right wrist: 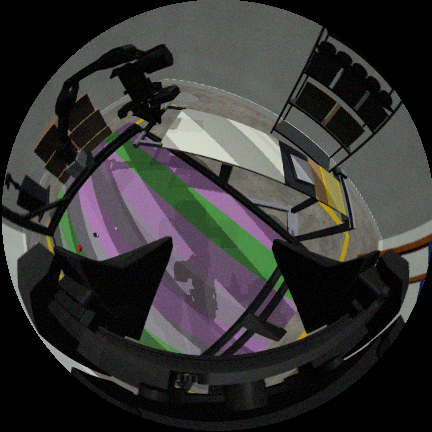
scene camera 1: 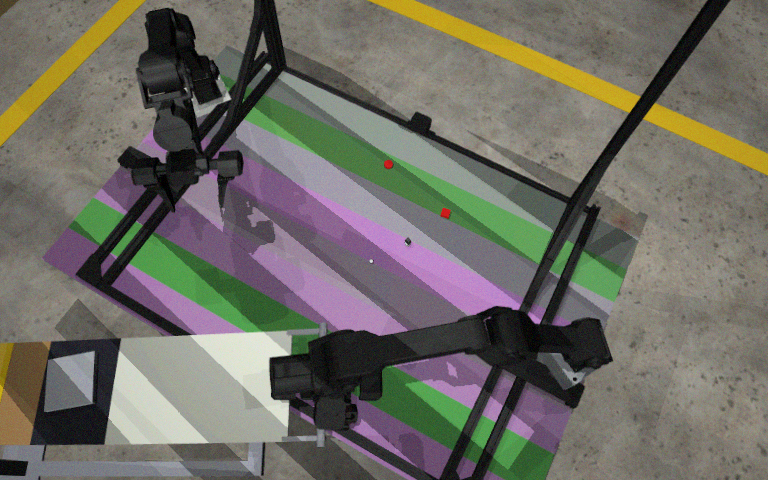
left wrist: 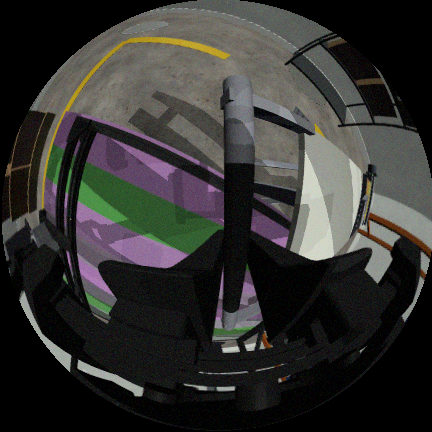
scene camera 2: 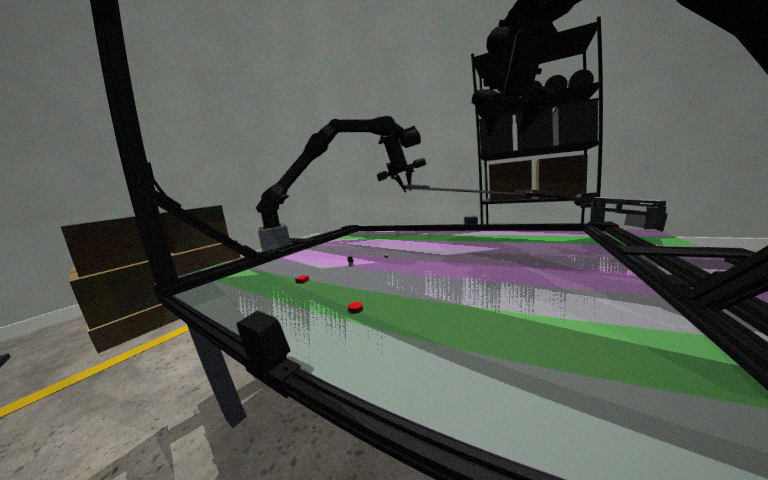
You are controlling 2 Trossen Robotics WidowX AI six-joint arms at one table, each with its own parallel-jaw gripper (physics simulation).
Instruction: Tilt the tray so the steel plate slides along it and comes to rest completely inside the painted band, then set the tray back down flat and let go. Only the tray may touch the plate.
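The long pale tray point(scene camera 1: 198, 390) point(scene camera 2: 453, 190) point(right wrist: 220, 140) reaches out past the table edge, its held end slightly higher in scene camera 2. The grey steel plate point(scene camera 1: 70, 382) point(right wrist: 301, 169) lies within a dark band point(scene camera 1: 104, 367) point(right wrist: 286, 160) across the tray. Beyond that, tan surface and a yellow stripe point(scene camera 1: 4, 367) point(right wrist: 331, 187) show. My left gripper point(scene camera 1: 334, 416) point(scene camera 2: 406, 186) point(left wrist: 232, 234) point(right wrist: 157, 123) is shut on the bar handle point(left wrist: 237, 200) at the tray's near end. My right gripper point(scene camera 1: 197, 208) point(scene camera 2: 509, 121) point(right wrist: 223, 243) is open and empty, high above the table.
A red disc point(scene camera 1: 387, 164) point(scene camera 2: 355, 307), a red block point(scene camera 1: 445, 213) point(scene camera 2: 301, 279), a small black block point(scene camera 1: 407, 241) and a white dot point(scene camera 1: 370, 260) are on the striped table. Black frame bars edge it. A metal stand point(scene camera 1: 141, 468) point(right wrist: 292, 220) is beneath the tray's far part.
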